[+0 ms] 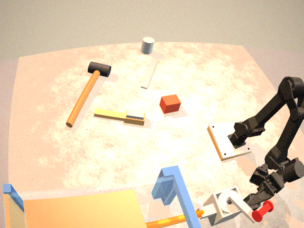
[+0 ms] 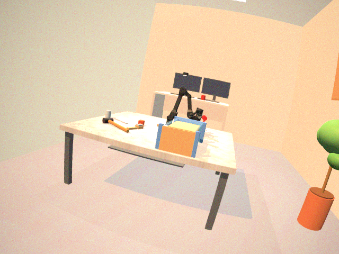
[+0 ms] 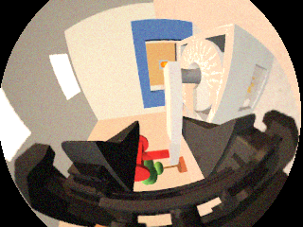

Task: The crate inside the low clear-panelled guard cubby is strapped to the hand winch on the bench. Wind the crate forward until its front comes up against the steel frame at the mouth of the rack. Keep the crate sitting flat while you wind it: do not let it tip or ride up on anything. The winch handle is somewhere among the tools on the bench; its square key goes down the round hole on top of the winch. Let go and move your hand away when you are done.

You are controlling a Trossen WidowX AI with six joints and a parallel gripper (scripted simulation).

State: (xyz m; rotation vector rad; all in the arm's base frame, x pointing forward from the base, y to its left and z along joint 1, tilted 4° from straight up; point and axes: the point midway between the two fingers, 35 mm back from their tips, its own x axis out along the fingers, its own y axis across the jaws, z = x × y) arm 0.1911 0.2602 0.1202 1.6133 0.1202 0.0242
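Right now my gripper tip is 1 cm to the right of the crank handle, 1 cm past it and 1 cm above it. Round my gripper tip: yellow hand tool 52 cm to the right, 14 cm ahead, 12 cm below; hand winch 10 cm below, 6 cm to the right, 1 cm behind; red knob 4 cm to the left, 2 cm behind, 2 cm above.
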